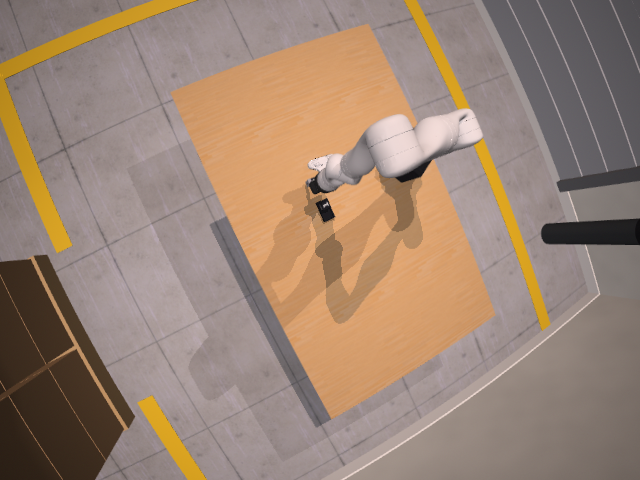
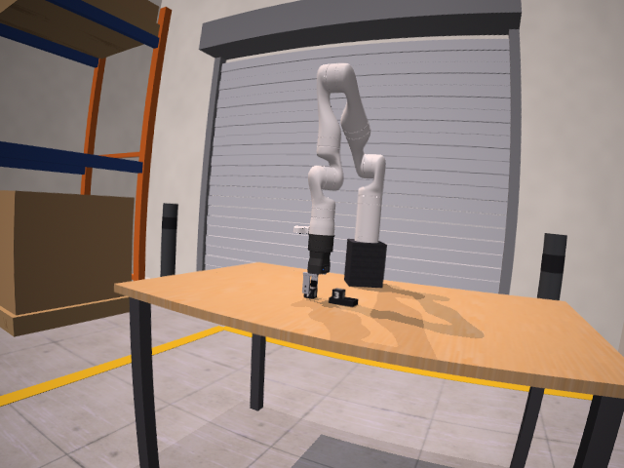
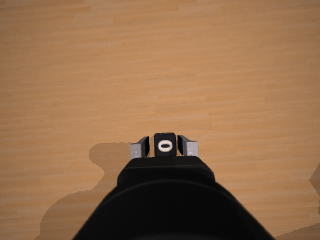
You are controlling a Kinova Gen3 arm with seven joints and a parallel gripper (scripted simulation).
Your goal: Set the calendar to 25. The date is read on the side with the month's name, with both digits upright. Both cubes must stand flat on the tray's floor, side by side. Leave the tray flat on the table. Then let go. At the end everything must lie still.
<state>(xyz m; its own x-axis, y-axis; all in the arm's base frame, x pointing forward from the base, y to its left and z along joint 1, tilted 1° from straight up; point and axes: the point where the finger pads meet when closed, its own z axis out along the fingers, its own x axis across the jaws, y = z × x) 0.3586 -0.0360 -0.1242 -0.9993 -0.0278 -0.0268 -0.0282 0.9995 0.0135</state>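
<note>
Now: the black cube 100 mm to the left of my hand and 10 mm below it. Also, from my hand: black tray 110 mm to the left, 30 mm below, 10 mm behind.
</note>
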